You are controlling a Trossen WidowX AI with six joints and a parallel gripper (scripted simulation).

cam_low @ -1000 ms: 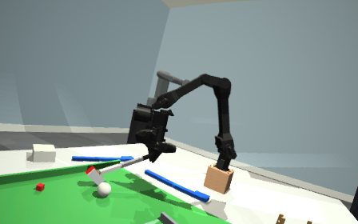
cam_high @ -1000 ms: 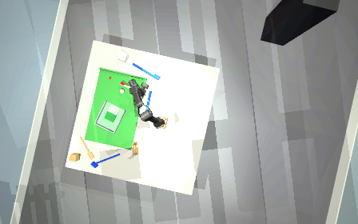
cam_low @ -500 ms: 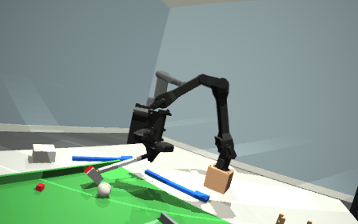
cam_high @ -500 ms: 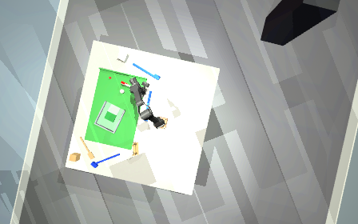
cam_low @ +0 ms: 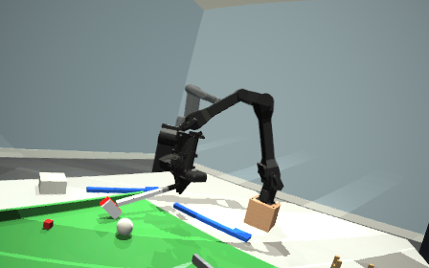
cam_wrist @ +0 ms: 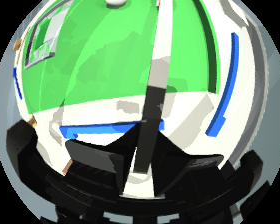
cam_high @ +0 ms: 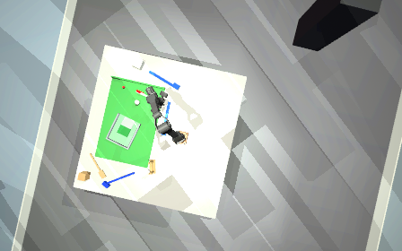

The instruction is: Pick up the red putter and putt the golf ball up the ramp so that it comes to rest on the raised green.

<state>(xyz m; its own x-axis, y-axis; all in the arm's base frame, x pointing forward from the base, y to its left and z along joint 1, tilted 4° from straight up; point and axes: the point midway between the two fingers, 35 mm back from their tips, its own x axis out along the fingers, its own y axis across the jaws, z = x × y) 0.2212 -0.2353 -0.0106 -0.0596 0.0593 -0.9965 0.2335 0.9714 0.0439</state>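
My gripper tip is 120 mm short of the red putter and 20 mm to the left of it. The rest, counted from my gripper tip: small red cube 380 mm ahead, 70 mm to the right, 60 mm below; white block 310 mm ahead, 300 mm to the right, 50 mm below; white golf ball 230 mm ahead, 30 mm to the left, 50 mm below.
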